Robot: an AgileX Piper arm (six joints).
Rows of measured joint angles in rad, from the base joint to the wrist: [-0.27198 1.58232 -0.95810 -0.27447 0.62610 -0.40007]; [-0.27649 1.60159 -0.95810 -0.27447 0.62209 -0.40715]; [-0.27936 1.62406 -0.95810 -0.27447 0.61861 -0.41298]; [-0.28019 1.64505 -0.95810 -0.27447 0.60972 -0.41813]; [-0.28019 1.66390 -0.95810 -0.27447 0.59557 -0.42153]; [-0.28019 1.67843 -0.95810 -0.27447 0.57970 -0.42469]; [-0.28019 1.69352 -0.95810 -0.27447 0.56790 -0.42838]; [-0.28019 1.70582 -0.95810 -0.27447 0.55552 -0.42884]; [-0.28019 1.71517 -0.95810 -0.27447 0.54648 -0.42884]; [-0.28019 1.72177 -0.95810 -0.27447 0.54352 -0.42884]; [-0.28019 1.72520 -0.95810 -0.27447 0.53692 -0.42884]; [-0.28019 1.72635 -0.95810 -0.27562 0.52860 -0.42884]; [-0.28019 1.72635 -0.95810 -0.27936 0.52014 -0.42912]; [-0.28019 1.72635 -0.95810 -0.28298 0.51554 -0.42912]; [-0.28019 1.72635 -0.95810 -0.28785 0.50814 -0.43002]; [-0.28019 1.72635 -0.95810 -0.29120 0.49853 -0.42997]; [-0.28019 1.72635 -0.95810 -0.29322 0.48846 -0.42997]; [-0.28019 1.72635 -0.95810 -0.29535 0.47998 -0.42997]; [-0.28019 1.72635 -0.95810 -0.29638 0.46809 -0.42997]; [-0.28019 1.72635 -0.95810 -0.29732 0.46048 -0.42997]
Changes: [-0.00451 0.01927 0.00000 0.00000 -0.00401 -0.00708]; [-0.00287 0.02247 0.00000 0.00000 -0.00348 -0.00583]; [-0.00083 0.02099 0.00000 0.00000 -0.00889 -0.00515]; [0.00000 0.01885 0.00000 0.00000 -0.01415 -0.00340]; [0.00000 0.01453 0.00000 0.00000 -0.01587 -0.00316]; [0.00000 0.01509 0.00000 0.00000 -0.01180 -0.00369]; [0.00000 0.01230 0.00000 0.00000 -0.01238 -0.00046]; [0.00000 0.00935 0.00000 0.00000 -0.00904 0.00000]; [0.00000 0.00660 0.00000 0.00000 -0.00296 0.00000]; [0.00000 0.00343 0.00000 0.00000 -0.00660 0.00000]; [0.00000 0.00115 0.00000 -0.00115 -0.00832 0.00000]; [0.00000 0.00000 0.00000 -0.00374 -0.00846 -0.00028]; [0.00000 0.00000 0.00000 -0.00362 -0.00460 0.00000]; [0.00000 0.00000 0.00000 -0.00487 -0.00740 -0.00090]; [0.00000 0.00000 0.00000 -0.00335 -0.00961 0.00005]; [0.00000 0.00000 0.00000 -0.00202 -0.01007 0.00000]; [0.00000 0.00000 0.00000 -0.00213 -0.00848 0.00000]; [0.00000 0.00000 0.00000 -0.00103 -0.01189 0.00000]; [0.00000 0.00000 0.00000 -0.00094 -0.00761 0.00000]
